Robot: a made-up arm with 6 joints. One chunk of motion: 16 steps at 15 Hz.
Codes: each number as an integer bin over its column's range. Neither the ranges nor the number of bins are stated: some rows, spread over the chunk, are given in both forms.
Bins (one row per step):
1: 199 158 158 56 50 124
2: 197 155 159 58 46 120
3: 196 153 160 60 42 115
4: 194 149 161 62 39 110
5: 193 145 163 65 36 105
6: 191 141 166 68 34 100
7: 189 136 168 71 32 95
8: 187 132 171 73 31 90
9: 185 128 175 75 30 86
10: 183 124 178 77 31 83
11: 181 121 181 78 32 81
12: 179 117 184 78 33 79
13: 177 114 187 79 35 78
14: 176 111 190 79 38 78
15: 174 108 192 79 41 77
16: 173 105 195 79 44 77
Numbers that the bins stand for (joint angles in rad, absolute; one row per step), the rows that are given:
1: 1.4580 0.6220 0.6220 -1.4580 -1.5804 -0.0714
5: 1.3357 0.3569 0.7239 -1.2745 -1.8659 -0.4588
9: 1.1725 0.0102 0.9686 -1.0706 -1.9882 -0.8463
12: 1.0502 -0.2141 1.1522 -1.0094 -1.9271 -0.9890
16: 0.9278 -0.4588 1.3765 -0.9890 -1.7027 -1.0298
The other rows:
2: 1.4173 0.5608 0.6424 -1.4173 -1.6620 -0.1529
3: 1.3969 0.5200 0.6627 -1.3765 -1.7435 -0.2549
4: 1.3561 0.4384 0.6831 -1.3357 -1.8047 -0.3569
6: 1.2949 0.2753 0.7851 -1.2133 -1.9067 -0.5608
7: 1.2541 0.1733 0.8259 -1.1522 -1.9475 -0.6627
8: 1.2133 0.0918 0.8871 -1.1114 -1.9678 -0.7647
10: 1.1318 -0.0714 1.0298 -1.0298 -1.9678 -0.9075
11: 1.0910 -0.1325 1.0910 -1.0094 -1.9475 -0.9482
13: 1.0094 -0.2753 1.2133 -0.9890 -1.8863 -1.0094
14: 0.9890 -0.3365 1.2745 -0.9890 -1.8251 -1.0094
15: 0.9482 -0.3976 1.3153 -0.9890 -1.7639 -1.0298

